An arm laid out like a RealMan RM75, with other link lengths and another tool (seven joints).
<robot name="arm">
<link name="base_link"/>
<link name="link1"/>
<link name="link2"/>
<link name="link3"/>
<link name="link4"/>
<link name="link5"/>
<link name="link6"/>
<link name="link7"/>
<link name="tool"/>
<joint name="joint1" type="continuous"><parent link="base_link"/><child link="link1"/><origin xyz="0 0 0.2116" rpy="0 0 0"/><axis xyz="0 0 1"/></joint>
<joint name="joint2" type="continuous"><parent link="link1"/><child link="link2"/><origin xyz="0 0 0" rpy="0 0 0"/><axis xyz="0 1 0"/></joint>
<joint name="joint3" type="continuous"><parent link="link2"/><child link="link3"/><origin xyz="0 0 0.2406" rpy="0 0 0"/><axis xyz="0 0 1"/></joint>
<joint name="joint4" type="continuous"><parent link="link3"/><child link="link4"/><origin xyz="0 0 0" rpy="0 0 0"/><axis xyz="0 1 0"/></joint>
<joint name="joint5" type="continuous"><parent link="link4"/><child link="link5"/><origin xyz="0 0 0.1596" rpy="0 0 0"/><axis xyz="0 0 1"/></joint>
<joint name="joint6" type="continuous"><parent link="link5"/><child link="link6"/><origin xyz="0 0 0" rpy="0 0 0"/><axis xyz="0 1 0"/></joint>
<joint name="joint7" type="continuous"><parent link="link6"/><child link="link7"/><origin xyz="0 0 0.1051" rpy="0 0 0"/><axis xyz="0 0 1"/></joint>
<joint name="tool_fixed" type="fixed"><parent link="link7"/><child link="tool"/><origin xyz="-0.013 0.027 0.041" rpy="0 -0.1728 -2.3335"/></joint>
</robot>
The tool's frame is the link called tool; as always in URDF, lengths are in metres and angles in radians. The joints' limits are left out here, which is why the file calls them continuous.
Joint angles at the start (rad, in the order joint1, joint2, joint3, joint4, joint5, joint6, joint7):
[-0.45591 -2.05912 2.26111 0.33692 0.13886 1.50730 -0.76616]
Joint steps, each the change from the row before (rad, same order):
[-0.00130 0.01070 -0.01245 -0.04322 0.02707 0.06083 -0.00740]
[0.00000 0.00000 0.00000 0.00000 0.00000 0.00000 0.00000]
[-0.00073 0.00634 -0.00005 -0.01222 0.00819 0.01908 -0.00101]
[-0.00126 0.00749 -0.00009 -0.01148 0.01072 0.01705 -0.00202]
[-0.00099 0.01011 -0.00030 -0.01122 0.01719 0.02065 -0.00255]
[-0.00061 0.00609 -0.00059 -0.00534 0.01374 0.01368 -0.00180]
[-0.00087 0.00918 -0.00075 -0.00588 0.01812 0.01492 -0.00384]
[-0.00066 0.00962 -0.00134 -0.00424 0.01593 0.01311 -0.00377]
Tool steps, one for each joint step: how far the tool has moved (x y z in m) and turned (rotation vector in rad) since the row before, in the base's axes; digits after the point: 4 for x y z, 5 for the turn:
[-0.0072 -0.0042 0.0063 -0.01351 0.00104 -0.01643]
[0.0000 0.0000 0.0000 0.00000 0.00000 0.00000]
[-0.0028 -0.0015 0.0024 -0.00515 0.00362 -0.00833]
[-0.0030 -0.0014 0.0024 -0.00696 0.00668 -0.00887]
[-0.0036 -0.0022 0.0030 -0.01081 0.00915 -0.01401]
[-0.0019 -0.0018 0.0018 -0.00892 0.00504 -0.01155]
[-0.0028 -0.0020 0.0025 -0.01233 0.00893 -0.01316]
[-0.0027 -0.0015 0.0027 -0.01020 0.00823 -0.01130]

